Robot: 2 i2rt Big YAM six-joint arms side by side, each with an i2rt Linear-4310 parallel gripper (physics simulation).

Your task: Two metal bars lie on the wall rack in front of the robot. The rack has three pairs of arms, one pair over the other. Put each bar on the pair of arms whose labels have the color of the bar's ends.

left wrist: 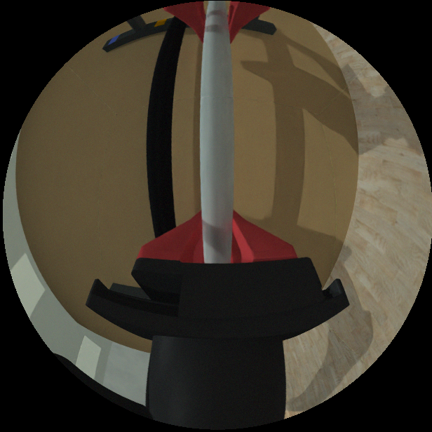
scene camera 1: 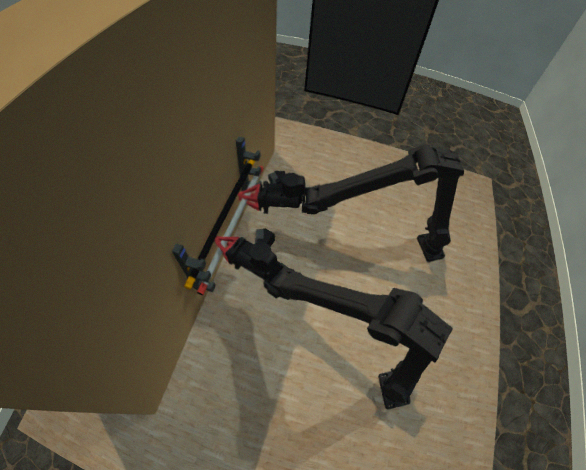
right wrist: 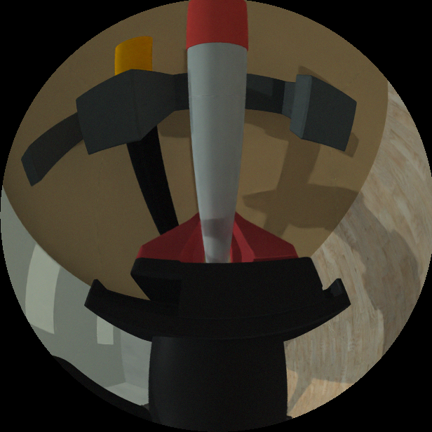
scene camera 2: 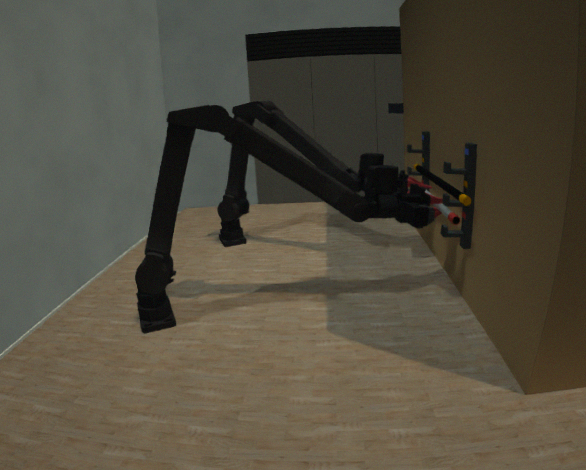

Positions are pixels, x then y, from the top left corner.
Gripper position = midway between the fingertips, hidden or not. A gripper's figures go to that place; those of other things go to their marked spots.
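My left gripper (left wrist: pixel 217 214) sits 130 mm from the lens, while a tall brown wall (left wrist: pixel 83 203) stands 230 mm from the lens.
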